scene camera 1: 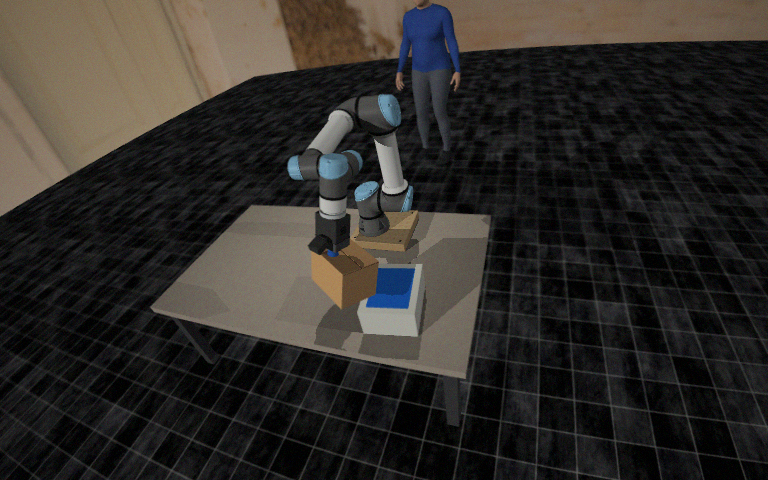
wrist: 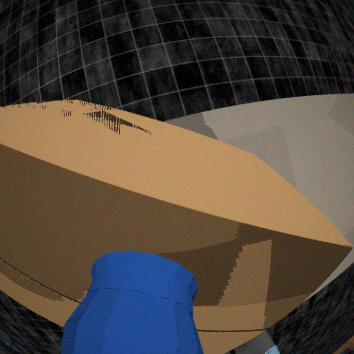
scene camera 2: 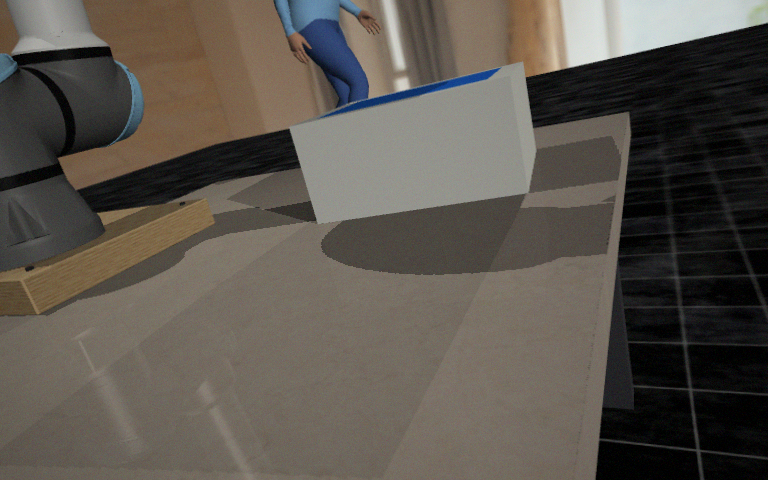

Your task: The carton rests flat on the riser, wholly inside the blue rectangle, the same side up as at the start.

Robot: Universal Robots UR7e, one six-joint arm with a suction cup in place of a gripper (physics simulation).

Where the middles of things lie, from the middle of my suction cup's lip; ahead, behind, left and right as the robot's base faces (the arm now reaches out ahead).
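Labels:
Riser point(scene camera 2: 470, 138): 100 mm behind my suction cup, 130 mm to the left, 330 mm below. Brown carton point(scene camera 1: 350, 277): my suction cup 10 mm to the right of it, 80 mm above it. Going by their middles, of the things named here the brown carton nearest to my suction cup.

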